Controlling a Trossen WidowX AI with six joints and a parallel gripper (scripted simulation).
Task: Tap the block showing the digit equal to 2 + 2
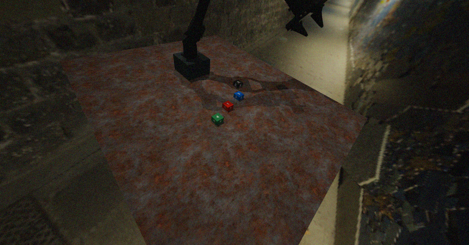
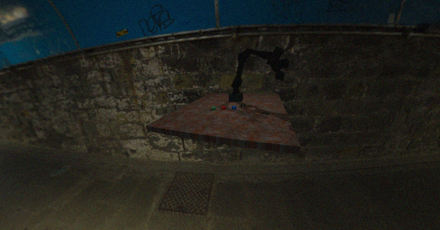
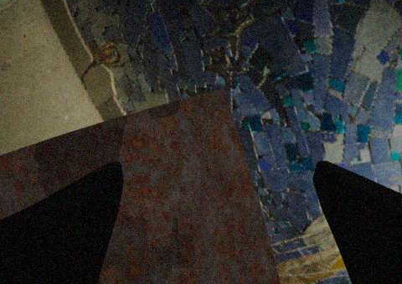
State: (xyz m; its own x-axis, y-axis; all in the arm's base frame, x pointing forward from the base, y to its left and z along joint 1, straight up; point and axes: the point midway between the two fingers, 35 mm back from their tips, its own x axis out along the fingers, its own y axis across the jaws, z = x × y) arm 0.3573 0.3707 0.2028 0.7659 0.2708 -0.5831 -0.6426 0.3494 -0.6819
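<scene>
My gripper tip is now 51 cm to the left of the green block, 25 cm above it and 4 cm past it. The rest, counted from my gripper tip: blue block 34 cm to the right, 25 cm below, 9 cm behind; then black block 28 cm to the right, 25 cm below, 15 cm behind; then red block 43 cm to the right, 25 cm below, 7 cm behind.
</scene>
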